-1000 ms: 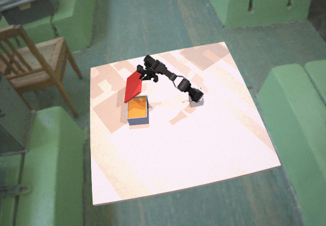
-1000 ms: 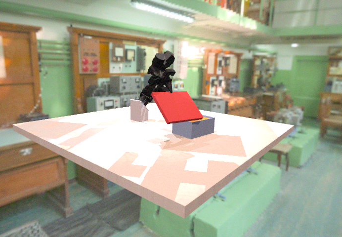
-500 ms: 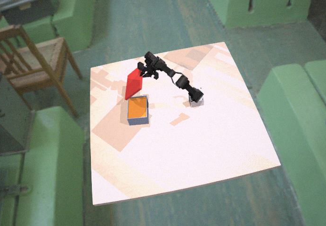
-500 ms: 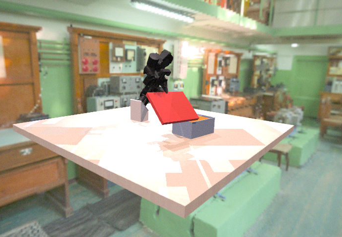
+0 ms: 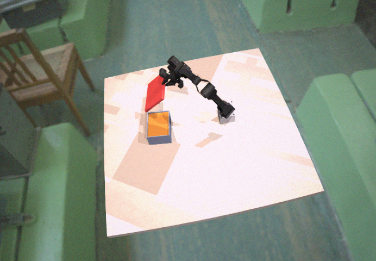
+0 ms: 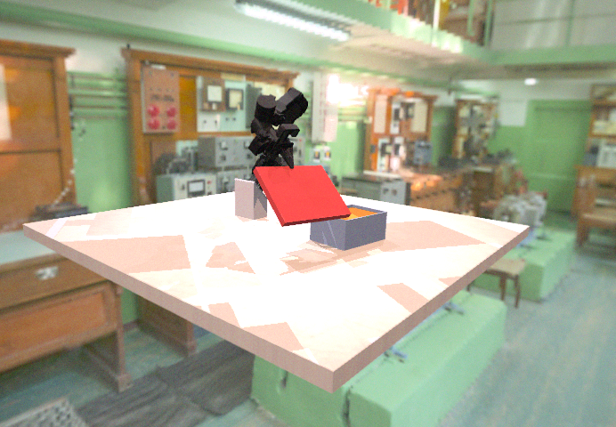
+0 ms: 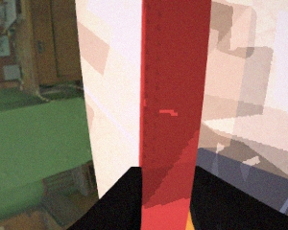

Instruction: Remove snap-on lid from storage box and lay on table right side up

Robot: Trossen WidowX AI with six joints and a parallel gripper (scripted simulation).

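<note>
The flat red lid lies 6 cm ahead of my gripper tip, 2 cm to the right of it and 5 cm below it. The rest, counted from my gripper tip: grey-blue storage box (10 cm ahead, 19 cm to the left, 18 cm below).
</note>
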